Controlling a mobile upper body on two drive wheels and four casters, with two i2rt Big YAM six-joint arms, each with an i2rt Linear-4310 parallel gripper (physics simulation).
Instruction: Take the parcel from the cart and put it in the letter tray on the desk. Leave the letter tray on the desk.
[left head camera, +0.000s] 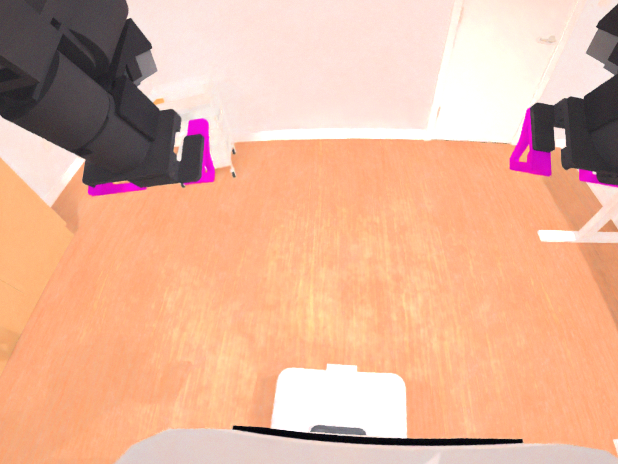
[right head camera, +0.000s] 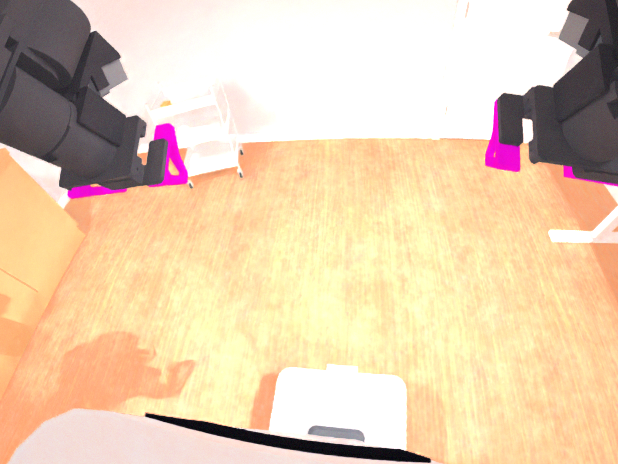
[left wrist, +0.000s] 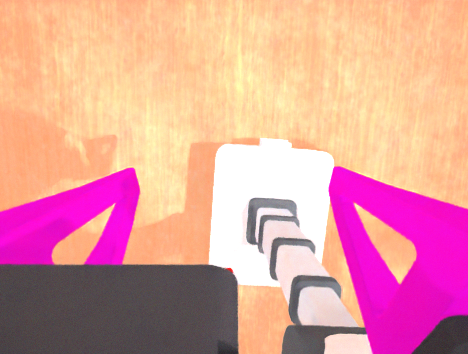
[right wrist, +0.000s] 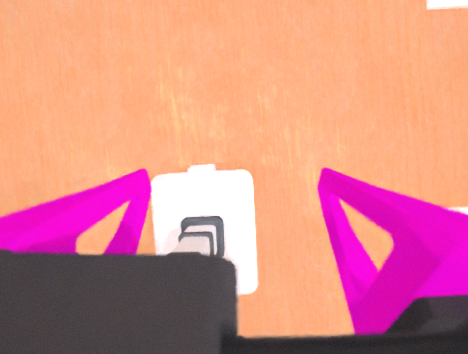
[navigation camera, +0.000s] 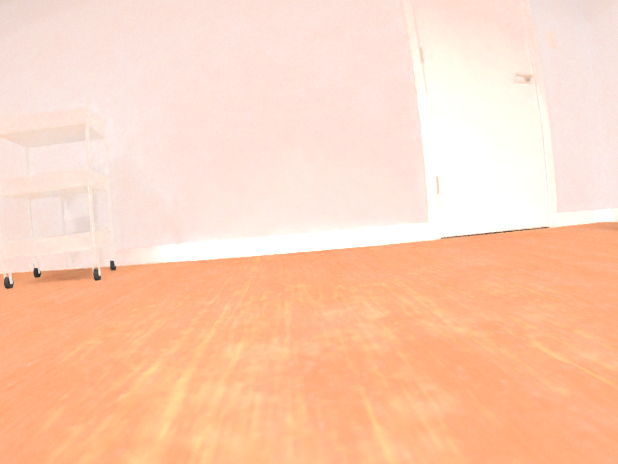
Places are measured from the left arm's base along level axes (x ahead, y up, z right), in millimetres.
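Where they show: left gripper, fingertip midpoint: (left head camera: 178, 180) (right head camera: 154, 182) (left wrist: 233, 178); right gripper, fingertip midpoint: (left head camera: 546, 169) (right head camera: 526, 165) (right wrist: 234, 178).
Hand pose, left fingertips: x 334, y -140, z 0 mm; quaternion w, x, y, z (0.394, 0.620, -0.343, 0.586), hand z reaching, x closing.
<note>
After its pixels a point has its place.
The white cart (left head camera: 220, 145) {x 1962, y -1277, z -810 mm} (right head camera: 212, 162) {x 1760, y -1279, z -880 mm} (navigation camera: 50, 120) {x 1665, y -720, z -802 mm} stands at the far left by the wall, with three shelves and dark wheels. A small orange thing (left head camera: 159, 101) {x 1699, y -699, z -995 mm} (right head camera: 165, 103) {x 1704, y -698, z -1005 mm} shows on its top shelf, too small to tell whether it is the parcel. My left gripper (left head camera: 150, 185) (right head camera: 127, 186) (left wrist: 233, 178) {x 334, y -140, z 0 mm} is open and empty; in the head views it partly covers the cart. My right gripper (left head camera: 572, 174) (right head camera: 550, 172) (right wrist: 234, 178) {x 355, y -127, z 448 mm} is open and empty, far right, partly cut off. The blue letter tray and the desk top do not show.
A white leg foot (left head camera: 557, 236) (right head camera: 572, 236) stands on the floor at the right edge. Light wooden furniture (left head camera: 30, 250) {x 759, y -1125, z -1841 mm} (right head camera: 35, 225) {x 859, y -976, z -1847 mm} is at the left edge. A closed door (left head camera: 490, 75) {x 2250, y -793, z 1289 mm} (navigation camera: 485, 125) {x 2252, y -792, z 1298 mm} is in the back wall. My white base (left head camera: 340, 400) {x 202, y -1150, z 226 mm} (right head camera: 340, 400) {x 206, y -1150, z 229 mm} shows at the bottom.
</note>
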